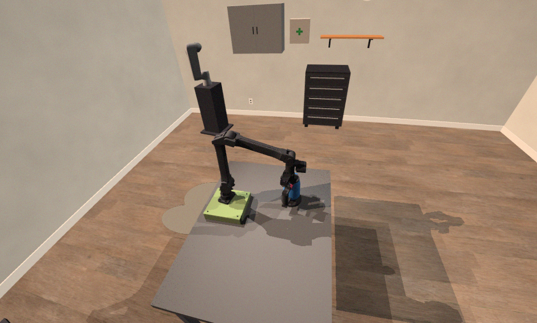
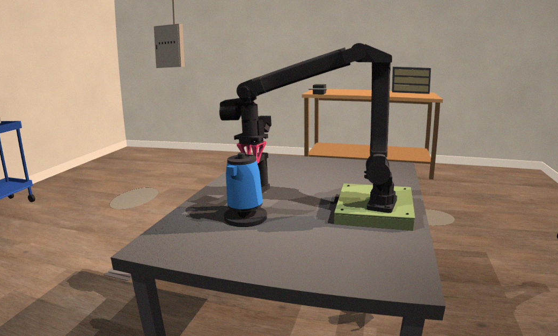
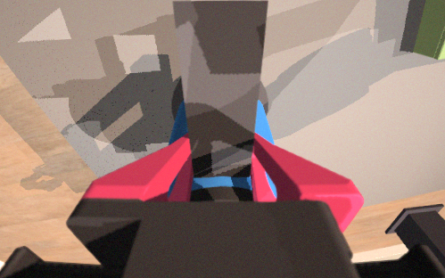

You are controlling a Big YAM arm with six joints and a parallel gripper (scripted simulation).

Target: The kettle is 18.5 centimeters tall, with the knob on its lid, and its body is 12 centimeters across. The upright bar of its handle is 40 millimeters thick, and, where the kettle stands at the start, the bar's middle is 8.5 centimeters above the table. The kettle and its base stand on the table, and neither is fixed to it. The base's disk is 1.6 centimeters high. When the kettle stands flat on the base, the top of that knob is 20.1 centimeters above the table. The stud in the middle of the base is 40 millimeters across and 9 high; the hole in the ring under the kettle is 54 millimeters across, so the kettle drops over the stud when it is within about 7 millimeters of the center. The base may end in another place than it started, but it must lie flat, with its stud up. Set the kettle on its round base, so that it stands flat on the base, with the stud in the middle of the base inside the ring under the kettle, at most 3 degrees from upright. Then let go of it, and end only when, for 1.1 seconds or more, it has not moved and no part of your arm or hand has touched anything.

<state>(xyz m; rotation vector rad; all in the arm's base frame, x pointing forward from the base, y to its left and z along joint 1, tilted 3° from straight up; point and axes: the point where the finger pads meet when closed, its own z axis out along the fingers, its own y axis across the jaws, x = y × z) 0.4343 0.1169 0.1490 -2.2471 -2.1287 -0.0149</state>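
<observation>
Now: the blue kettle 3 cm to the left of my hand and 5 cm below it. Also, from my hand: round black base: 6 cm to the left, 18 cm below.
</observation>
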